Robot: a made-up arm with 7 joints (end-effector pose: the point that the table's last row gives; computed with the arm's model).
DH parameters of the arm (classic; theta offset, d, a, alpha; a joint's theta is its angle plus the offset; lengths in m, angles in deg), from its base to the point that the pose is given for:
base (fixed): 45 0 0.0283 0
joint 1: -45 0.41 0.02 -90
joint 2: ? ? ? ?
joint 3: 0 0.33 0.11 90
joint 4: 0 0.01 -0.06 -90
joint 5: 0 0.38 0.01 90
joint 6: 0 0.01 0.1 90
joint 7: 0 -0.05 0.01 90
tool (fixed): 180 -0.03 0 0
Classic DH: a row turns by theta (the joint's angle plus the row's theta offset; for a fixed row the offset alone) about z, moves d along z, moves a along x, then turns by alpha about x.
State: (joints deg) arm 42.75 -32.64 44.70 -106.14 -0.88 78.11 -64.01
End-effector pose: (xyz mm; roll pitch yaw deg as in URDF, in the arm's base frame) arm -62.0 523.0 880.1 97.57 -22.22 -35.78
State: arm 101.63 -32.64 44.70 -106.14 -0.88 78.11 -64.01
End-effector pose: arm -452.9 209.8 880.1 97.57 -22.22 23.10
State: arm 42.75 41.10 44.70 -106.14 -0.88 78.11 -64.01
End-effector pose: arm 131.4 701.7 290.9 26.98 4.06 -22.69
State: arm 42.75 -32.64 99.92 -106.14 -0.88 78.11 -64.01
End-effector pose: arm -535.5 355.2 584.5 74.65 -44.18 24.66
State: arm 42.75 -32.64 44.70 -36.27 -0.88 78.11 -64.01
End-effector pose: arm -264.0 78.0 1228.1 158.53 1.62 -18.37
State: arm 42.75 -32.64 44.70 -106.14 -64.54 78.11 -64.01
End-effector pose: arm -81.3 524.7 878.4 171.86 -56.79 -98.86
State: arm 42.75 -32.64 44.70 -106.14 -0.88 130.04 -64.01
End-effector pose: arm -108.0 444.0 962.5 142.35 -2.99 -24.51
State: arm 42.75 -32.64 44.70 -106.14 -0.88 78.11 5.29
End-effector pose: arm -41.4 495.9 892.0 113.39 -1.12 -103.82
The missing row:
joint 2: 0 0 0.01 90
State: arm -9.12 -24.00 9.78 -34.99 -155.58 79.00 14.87
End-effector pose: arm 55.0 109.2 1247.7 -3.85 76.13 -69.97
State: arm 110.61 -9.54 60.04 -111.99 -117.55 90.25 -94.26
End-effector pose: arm -571.7 89.4 630.9 -58.04 -48.40 -129.72
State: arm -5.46 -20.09 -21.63 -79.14 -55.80 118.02 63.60
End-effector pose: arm 299.7 -165.0 1079.7 39.59 62.95 53.57
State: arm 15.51 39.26 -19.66 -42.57 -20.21 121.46 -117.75
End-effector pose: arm 761.3 151.2 803.1 112.85 -47.66 -63.50
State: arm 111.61 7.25 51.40 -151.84 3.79 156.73 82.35
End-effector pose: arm -363.8 208.1 446.6 89.08 -7.11 -103.00
